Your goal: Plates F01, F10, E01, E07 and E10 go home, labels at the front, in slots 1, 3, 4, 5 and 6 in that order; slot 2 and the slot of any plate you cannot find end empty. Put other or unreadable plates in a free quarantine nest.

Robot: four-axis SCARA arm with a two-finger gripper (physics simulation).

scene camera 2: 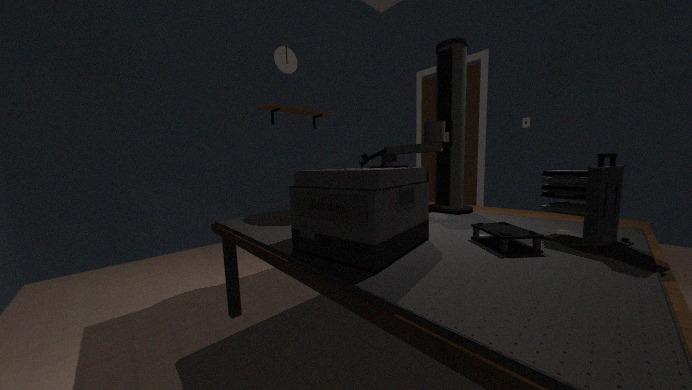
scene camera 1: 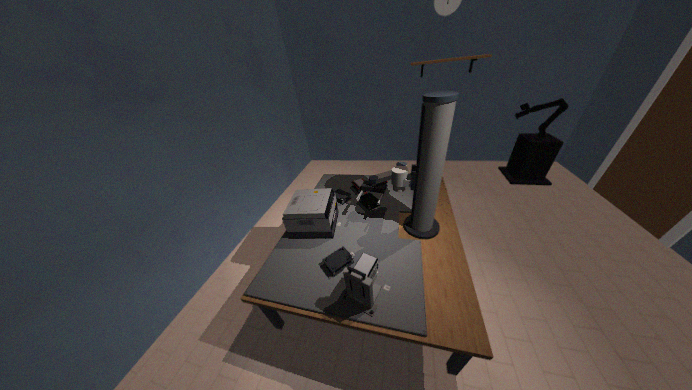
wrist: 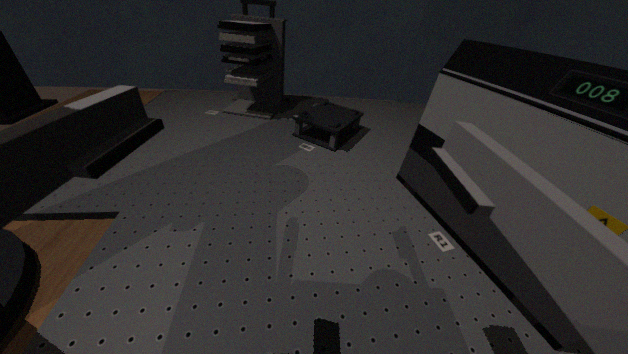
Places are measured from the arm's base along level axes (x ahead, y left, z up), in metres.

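Pixels of known places: gripper, between the fingertips: (scene camera 1: 367, 202) (wrist: 298, 121); arm's base, origin of its link: (scene camera 2: 448, 210) (scene camera 1: 421, 226).
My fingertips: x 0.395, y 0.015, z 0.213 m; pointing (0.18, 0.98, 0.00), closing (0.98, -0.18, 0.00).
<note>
Ahead of a thing's pixels: the offset from my fingertips to its middle. "*": to the spot under its first point.
My gripper (scene camera 1: 356, 209) (wrist: 298, 121) is open and empty at the back part of the bench. Its two fingers stand wide apart in the wrist view; the reader hides it in scene camera 2. A grey tower rack @[0.063 m back, 0.572 m left, 0.064 m down] (scene camera 1: 361, 294) (scene camera 2: 603, 205) (wrist: 276, 65) with a handle holds several stacked plates @[0.075 m back, 0.534 m left, 0.015 m up] (scene camera 1: 366, 263) (scene camera 2: 565, 175) @[0.075 m back, 0.534 m left, 0.008 m down] (wrist: 238, 38), dark and pale, well ahead of the fingers. Their labels cannot be read. A dark raised nest @[0.130 m ahead, 0.404 m left, 0.172 m down] (scene camera 1: 336, 261) (scene camera 2: 507, 230) (wrist: 329, 116) stands beside the rack. Dark and reddish objects near my gripper are too dim to tell apart.
The boxy grey reader @[0.422 m ahead, 0.081 m left, 0.076 m down] (scene camera 1: 311, 212) (scene camera 2: 357, 215) (wrist: 530, 110) stands on the perforated bench and shows 008. A label R1 @[* 0.230 m ahead, 0.051 m left, 0.200 m down] (wrist: 441, 241) lies beside it. The arm's tall column (scene camera 1: 433, 165) (scene camera 2: 451, 125) rises at the bench side. Another dark arm (scene camera 1: 535, 155) stands on the floor.
</note>
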